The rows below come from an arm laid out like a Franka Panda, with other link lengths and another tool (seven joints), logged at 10 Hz.
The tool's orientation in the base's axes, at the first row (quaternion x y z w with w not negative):
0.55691, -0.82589, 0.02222, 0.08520
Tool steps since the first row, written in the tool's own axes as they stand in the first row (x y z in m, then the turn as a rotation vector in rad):
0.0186, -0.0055, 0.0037, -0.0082, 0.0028, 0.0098
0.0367, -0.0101, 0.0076, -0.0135, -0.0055, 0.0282
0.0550, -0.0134, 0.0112, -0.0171, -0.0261, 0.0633
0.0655, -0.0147, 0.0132, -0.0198, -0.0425, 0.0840
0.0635, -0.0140, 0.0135, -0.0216, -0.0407, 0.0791
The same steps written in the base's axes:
-0.0021, -0.0196, -0.0009, -0.0007, 0.0073, -0.0108
-0.0050, -0.0384, -0.0020, 0.0067, 0.0066, -0.0303
-0.0090, -0.0569, -0.0027, 0.0230, -0.0025, -0.0667
-0.0119, -0.0673, -0.0030, 0.0367, -0.0090, -0.0884
-0.0118, -0.0653, -0.0036, 0.0363, -0.0060, -0.0838

